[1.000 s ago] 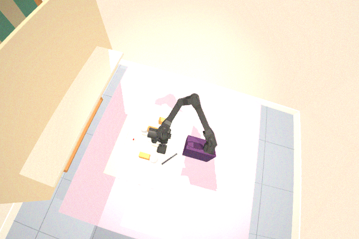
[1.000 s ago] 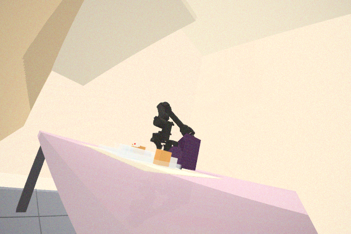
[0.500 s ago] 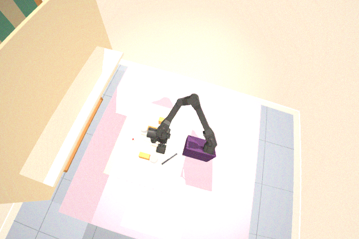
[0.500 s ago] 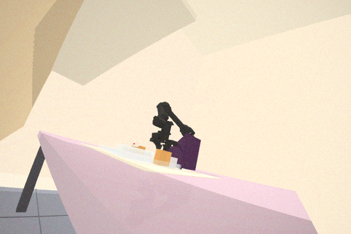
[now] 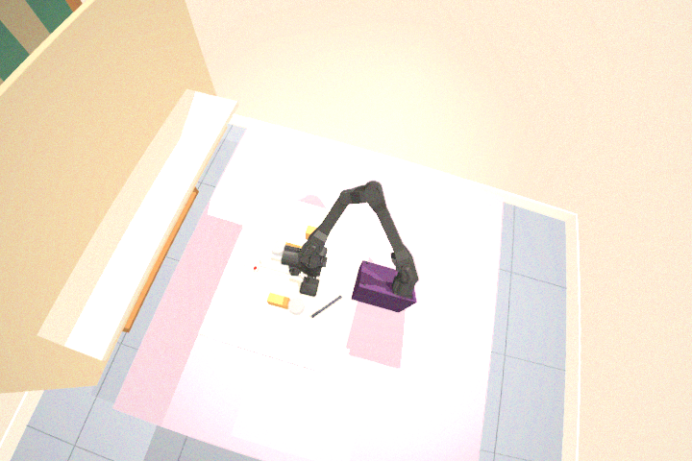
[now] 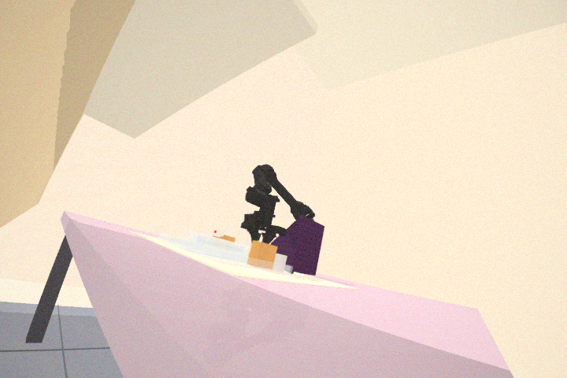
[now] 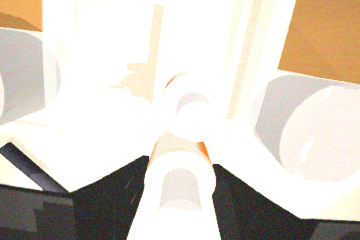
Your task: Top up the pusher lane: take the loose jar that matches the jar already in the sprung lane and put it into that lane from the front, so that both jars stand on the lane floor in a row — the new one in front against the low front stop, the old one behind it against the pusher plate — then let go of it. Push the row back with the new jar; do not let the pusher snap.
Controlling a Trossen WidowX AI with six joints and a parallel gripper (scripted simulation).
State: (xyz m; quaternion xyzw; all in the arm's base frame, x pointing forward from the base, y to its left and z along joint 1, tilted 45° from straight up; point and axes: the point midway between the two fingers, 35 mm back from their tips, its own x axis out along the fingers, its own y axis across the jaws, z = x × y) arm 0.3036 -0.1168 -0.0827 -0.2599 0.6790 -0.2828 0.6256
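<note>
Now: gripper tip 70 mm past the thin dark rod, 100 mm to the right of it and 40 mm above it. From my gripper tip the other things lie so: small red dot (220 mm ahead, 30 mm to the left, 30 mm above).
</note>
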